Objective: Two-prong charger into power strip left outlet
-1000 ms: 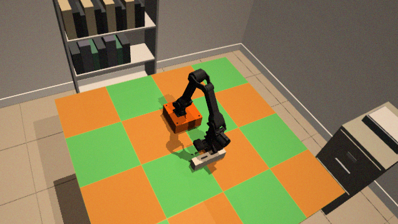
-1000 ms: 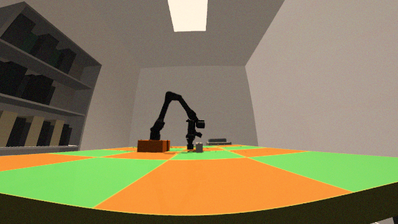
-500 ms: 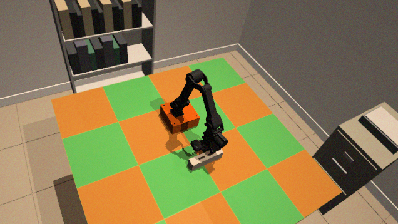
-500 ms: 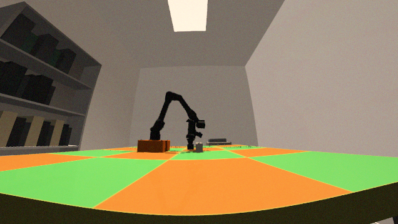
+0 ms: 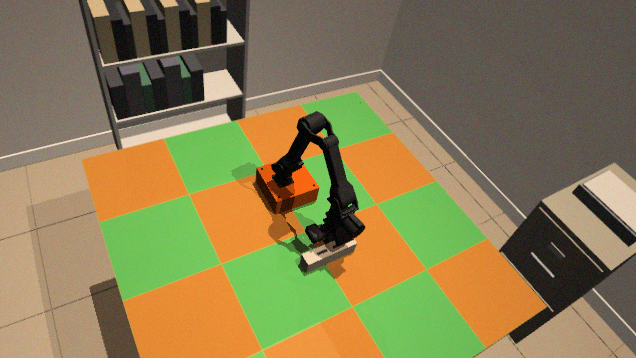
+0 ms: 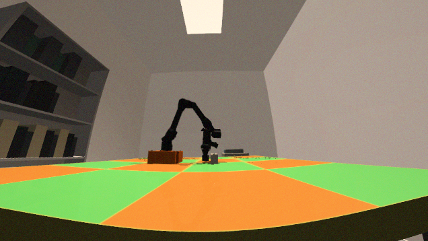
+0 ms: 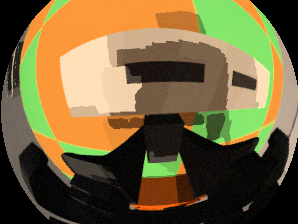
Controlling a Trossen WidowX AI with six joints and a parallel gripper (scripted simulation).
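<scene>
Right now my gripper tip is 2 cm short of the dark charger and 1 cm below it.
</scene>
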